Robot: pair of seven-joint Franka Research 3 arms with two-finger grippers.
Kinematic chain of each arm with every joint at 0, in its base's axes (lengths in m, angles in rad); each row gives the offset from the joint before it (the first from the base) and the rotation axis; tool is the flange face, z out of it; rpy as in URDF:
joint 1: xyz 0 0 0.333 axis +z
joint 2: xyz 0 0 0 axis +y
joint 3: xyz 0 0 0.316 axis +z
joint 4: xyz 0.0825 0 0 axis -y
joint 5: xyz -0.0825 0 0.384 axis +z
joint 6: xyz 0 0 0 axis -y
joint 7: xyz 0.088 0 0 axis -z
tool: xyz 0 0 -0.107 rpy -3.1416 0 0
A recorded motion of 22 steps. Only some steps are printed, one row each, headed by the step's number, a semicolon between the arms.
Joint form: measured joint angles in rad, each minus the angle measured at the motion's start. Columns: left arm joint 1, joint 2, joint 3, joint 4, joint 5, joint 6, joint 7; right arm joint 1, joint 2, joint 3, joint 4, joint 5, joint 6, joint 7.
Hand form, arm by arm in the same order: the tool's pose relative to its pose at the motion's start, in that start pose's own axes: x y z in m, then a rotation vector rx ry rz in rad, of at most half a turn. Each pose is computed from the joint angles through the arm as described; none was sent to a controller.
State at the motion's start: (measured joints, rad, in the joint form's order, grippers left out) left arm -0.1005 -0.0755 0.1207 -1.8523 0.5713 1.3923 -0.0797; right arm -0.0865 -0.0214 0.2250 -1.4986 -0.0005 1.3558 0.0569
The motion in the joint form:
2: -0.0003 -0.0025 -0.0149 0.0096 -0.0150 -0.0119 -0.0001; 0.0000 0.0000 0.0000 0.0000 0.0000 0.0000 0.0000
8: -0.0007 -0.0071 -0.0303 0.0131 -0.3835 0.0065 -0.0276; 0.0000 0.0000 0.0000 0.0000 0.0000 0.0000 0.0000
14: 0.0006 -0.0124 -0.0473 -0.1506 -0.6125 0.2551 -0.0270; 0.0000 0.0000 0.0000 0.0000 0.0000 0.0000 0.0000
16: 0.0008 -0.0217 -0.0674 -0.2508 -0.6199 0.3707 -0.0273; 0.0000 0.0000 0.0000 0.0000 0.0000 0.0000 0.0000
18: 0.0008 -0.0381 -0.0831 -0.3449 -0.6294 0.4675 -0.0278; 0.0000 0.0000 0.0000 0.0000 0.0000 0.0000 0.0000
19: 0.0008 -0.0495 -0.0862 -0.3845 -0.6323 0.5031 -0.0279; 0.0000 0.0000 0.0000 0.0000 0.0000 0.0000 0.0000
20: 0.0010 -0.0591 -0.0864 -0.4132 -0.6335 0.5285 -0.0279; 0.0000 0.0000 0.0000 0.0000 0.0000 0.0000 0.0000
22: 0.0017 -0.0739 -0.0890 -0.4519 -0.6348 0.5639 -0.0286; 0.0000 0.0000 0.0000 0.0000 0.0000 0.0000 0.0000
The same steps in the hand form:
2: -0.0030 0.0050 -0.0078 -0.0103 0.0054 0.0078; 0.0000 0.0000 0.0000 0.0000 0.0000 0.0000
8: -0.0092 0.0527 -0.0249 -0.3682 0.0021 0.0585; 0.0000 0.0000 0.0000 0.0000 0.0000 0.0000
14: 0.0079 0.1142 0.0008 -0.6001 0.0681 0.0841; 0.0000 0.0000 0.0000 0.0000 0.0000 0.0000
16: 0.0100 0.1410 0.0237 -0.6039 0.0951 0.0903; 0.0000 0.0000 0.0000 0.0000 0.0000 0.0000
18: 0.0065 0.1626 0.0452 -0.6100 0.1148 0.0931; 0.0000 0.0000 0.0000 0.0000 0.0000 0.0000
19: 0.0034 0.1688 0.0543 -0.6128 0.1217 0.0916; 0.0000 0.0000 0.0000 0.0000 0.0000 0.0000
20: 0.0009 0.1721 0.0611 -0.6149 0.1272 0.0885; 0.0000 0.0000 0.0000 0.0000 0.0000 0.0000
22: -0.0032 0.1766 0.0691 -0.6171 0.1379 0.0845; 0.0000 0.0000 0.0000 0.0000 0.0000 0.0000

